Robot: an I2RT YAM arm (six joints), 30 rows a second.
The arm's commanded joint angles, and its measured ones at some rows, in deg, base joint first. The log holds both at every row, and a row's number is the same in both.
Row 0, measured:
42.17 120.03 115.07 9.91 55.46 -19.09
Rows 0 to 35, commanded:
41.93 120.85 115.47 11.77 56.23 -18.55
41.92 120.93 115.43 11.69 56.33 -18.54
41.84 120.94 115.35 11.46 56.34 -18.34
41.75 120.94 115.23 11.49 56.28 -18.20
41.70 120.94 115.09 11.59 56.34 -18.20
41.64 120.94 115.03 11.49 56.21 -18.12
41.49 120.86 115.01 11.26 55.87 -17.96
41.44 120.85 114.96 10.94 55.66 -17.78
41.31 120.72 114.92 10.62 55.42 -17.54
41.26 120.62 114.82 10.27 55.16 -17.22
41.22 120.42 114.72 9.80 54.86 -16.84
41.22 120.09 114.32 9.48 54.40 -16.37
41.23 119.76 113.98 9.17 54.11 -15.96
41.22 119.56 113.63 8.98 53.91 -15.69
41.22 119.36 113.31 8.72 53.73 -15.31
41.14 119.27 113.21 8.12 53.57 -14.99
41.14 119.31 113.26 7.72 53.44 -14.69
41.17 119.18 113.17 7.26 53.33 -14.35
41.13 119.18 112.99 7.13 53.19 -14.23
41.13 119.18 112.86 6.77 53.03 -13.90
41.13 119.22 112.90 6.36 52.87 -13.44
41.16 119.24 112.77 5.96 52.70 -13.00
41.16 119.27 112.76 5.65 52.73 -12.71
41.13 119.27 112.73 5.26 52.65 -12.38
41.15 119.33 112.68 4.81 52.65 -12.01
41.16 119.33 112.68 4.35 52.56 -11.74
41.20 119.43 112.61 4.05 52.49 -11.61
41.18 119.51 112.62 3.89 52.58 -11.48
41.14 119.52 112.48 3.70 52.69 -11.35
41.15 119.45 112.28 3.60 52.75 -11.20
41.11 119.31 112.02 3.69 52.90 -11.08
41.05 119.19 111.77 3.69 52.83 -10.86
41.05 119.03 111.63 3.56 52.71 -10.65
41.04 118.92 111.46 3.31 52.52 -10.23
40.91 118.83 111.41 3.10 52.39 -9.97
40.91 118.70 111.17 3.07 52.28 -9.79
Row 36, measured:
40.91 119.11 111.77 2.63 52.73 -11.55
